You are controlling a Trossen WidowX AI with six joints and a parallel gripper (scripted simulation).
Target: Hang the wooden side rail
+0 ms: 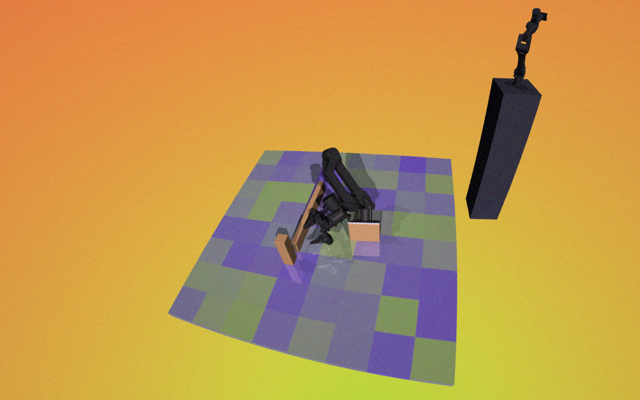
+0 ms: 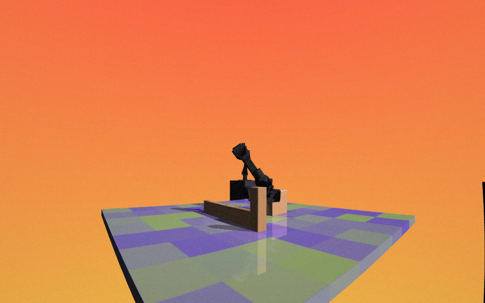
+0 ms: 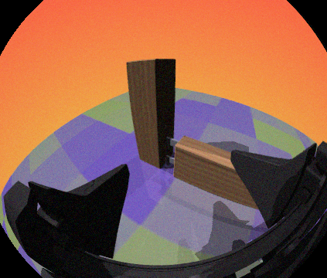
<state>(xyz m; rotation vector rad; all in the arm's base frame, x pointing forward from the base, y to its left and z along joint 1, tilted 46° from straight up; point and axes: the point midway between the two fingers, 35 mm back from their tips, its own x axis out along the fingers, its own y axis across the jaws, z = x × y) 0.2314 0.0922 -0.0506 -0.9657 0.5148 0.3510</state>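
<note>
Now: the wooden headboard post 90 mm ahead of my gripper tip, 80 mm to the left of it and 20 mm below it.
</note>
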